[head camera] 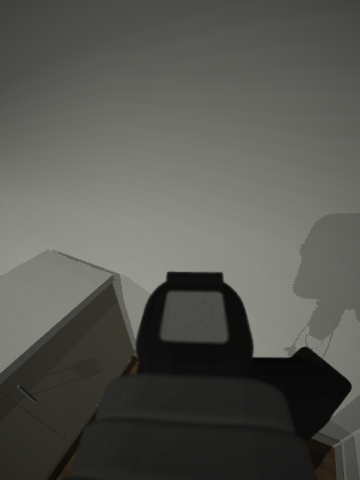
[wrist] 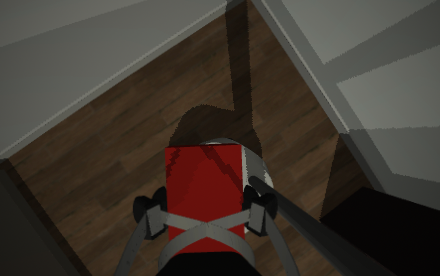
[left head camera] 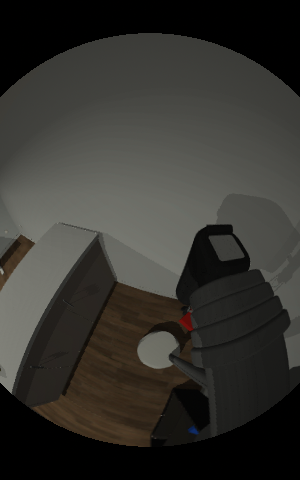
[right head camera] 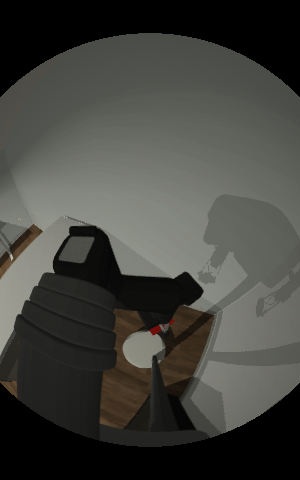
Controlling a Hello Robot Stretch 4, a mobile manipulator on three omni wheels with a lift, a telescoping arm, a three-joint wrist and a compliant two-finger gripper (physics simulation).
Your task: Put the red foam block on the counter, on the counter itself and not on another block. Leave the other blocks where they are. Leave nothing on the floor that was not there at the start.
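Seen in the pictures: gripper, fingertip midpoint: [wrist: 206,202]; robot's base, origin of the base link: [left head camera: 157,348] [right head camera: 144,348].
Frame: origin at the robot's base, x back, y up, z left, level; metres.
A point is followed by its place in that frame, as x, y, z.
Note:
The red foam block [wrist: 205,175] {-0.180, 1.052, -0.111} [left head camera: 186,321] {-0.151, 1.052, -0.057} [right head camera: 156,330] {-0.134, 1.051, -0.085} is between the two fingertips in the wrist view. My gripper [wrist: 206,202] {-0.163, 1.019, -0.087} [right head camera: 164,327] is shut on it, with one black pad against each side. The block hangs in the air above the floor. In the head camera view my arm and wrist hide both block and gripper. The counter [head camera: 55,300] {-0.647, 0.883, 0.633} [left head camera: 50,275] {-0.448, 0.883, 0.714} [right head camera: 45,250] {-0.563, 0.883, 0.834} has a pale top and a darker front with handles. It stands on the left in the head views, to the left of the gripper.
My raised arm [head camera: 195,430] {-0.116, 1.447, -0.001} [left head camera: 240,325] {-0.094, 1.449, 0.022} [right head camera: 65,325] {-0.097, 1.449, -0.022} covers much of the head views. My round white base [left head camera: 157,350] {0.007, 0.187, 0.013} [right head camera: 141,350] {0.016, 0.187, 0.019} stands on the wooden floor [left head camera: 115,345] {-0.047, -0.027, 0.453}. Walls meet in a corner beyond the gripper. A dark box-like shape [wrist: 395,235] {0.558, 0.387, -0.217} is at the right. A small blue object [left head camera: 193,430] shows low down.

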